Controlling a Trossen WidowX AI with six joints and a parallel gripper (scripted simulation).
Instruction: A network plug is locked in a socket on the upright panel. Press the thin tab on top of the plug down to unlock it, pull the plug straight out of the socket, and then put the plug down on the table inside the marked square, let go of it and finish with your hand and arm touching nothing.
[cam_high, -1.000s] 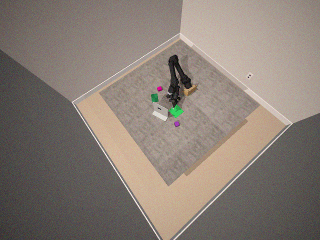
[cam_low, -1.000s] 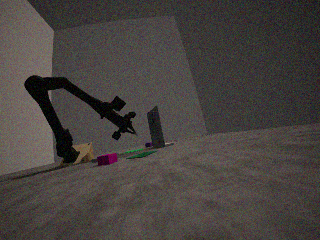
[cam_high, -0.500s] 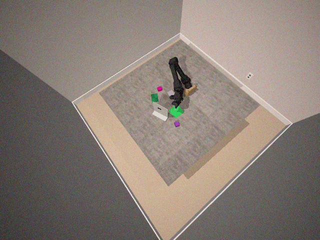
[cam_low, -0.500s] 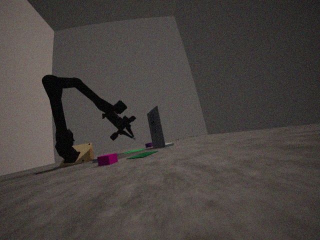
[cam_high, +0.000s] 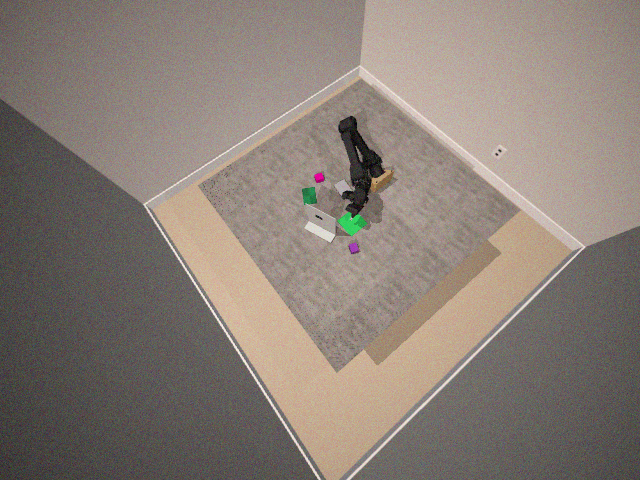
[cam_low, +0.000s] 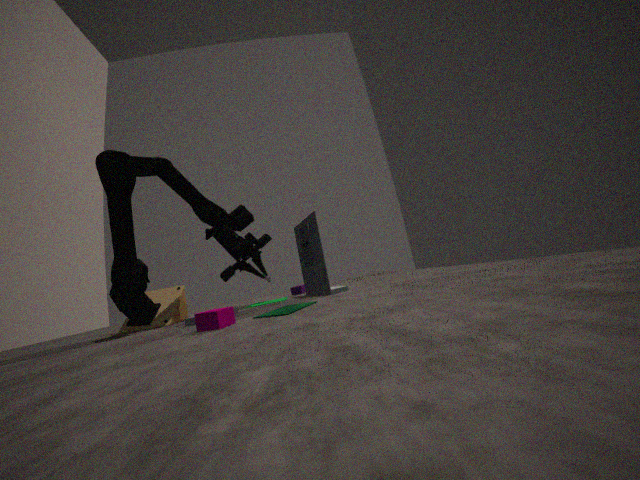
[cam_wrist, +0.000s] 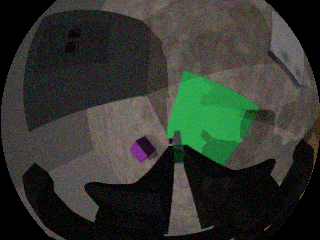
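Right now my gripper tip is 1 cm past the bright green marked square and 8 cm above it. Also, from my gripper tip: green network plug right at my gripper tip; upright grey panel 16 cm ahead, 7 cm to the right, 2 cm above.
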